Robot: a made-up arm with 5 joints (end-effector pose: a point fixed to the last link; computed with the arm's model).
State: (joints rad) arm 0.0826 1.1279 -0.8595 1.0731 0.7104
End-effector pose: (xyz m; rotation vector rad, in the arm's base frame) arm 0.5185 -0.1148 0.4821 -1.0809 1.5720 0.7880
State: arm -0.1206 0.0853 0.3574 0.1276 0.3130
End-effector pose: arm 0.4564 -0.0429 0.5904 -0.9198 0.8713 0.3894
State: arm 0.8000 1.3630 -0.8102 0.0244 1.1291
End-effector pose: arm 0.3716 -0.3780 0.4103 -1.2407 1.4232 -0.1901
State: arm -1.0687 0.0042 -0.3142 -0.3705 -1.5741
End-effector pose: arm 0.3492 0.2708 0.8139 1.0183 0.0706 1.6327
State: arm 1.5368 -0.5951 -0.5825 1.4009 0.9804
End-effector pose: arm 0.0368 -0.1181 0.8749 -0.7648 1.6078 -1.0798
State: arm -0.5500 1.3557 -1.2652 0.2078 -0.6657
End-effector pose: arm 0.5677 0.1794 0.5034 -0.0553 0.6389 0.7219
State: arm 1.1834 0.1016 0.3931 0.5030 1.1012
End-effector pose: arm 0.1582 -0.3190 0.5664 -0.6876 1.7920 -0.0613
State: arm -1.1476 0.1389 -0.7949 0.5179 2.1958
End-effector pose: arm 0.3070 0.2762 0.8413 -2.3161 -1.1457 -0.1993
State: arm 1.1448 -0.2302 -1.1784 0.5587 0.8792
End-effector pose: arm 0.0893 -0.1440 0.9712 -1.3784 0.4951 -1.6218
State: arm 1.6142 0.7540 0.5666 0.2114 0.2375
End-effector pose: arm 0.0158 -0.2335 0.3881 0.8587 1.6867 -0.4193
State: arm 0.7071 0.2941 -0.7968 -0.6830 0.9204
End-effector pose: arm 0.3200 -0.2822 0.8756 -1.4049 -0.1213 -1.5033
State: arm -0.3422 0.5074 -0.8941 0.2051 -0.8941
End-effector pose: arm 0.5344 0.0609 0.7553 0.2682 0.1658 0.6054
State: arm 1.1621 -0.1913 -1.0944 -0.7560 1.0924
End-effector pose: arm 0.0703 -0.0996 0.9938 -1.6175 -0.6356 -2.4757
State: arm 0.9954 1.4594 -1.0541 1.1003 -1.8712
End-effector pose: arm 0.2539 -0.3593 0.3985 2.0055 0.6689 -1.2934
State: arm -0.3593 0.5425 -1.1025 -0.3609 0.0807
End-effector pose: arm 0.5057 0.0570 0.8440 -0.5167 -0.6108 0.1162
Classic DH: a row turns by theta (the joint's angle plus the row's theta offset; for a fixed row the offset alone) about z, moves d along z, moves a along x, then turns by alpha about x. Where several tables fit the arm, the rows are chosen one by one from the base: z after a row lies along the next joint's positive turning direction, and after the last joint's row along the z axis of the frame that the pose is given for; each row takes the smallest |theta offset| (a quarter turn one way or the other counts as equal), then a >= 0, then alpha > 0; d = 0 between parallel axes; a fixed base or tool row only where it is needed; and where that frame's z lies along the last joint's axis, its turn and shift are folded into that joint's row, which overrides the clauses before.
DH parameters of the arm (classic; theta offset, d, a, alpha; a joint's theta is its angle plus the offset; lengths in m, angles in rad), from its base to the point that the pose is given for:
base (fixed): 0 0 0.1107 3.1416
joint 1: 0 -0.5545 0.05 1.5708
joint 2: -1.3663 0 0.1709 0
joint 3: 1.2942 0 0.2028 0
joint 4: -1.4988 -0.075 -0.0257 1.5708
joint 5: -0.9609 -0.0726 0.0111 -1.8971
tool (fixed): 1.7669 -0.0033 0 0

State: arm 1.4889 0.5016 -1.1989 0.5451 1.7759
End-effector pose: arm 0.0729 -0.3841 0.8208 -1.6481 1.9855 -1.1345
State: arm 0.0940 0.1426 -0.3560 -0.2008 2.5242
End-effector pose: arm 0.4803 -0.0991 0.7805 -2.8577 0.4169 -1.1191
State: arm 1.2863 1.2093 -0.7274 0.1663 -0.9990
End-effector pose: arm 0.1541 -0.4479 0.4311 0.9947 0.4632 -1.0501
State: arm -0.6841 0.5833 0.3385 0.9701 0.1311
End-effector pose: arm 0.3684 0.1001 0.4613 -1.2165 2.0184 1.1011
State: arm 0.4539 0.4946 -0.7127 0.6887 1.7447
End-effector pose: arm 0.4496 -0.2426 0.6970 -2.1289 1.1222 0.0530
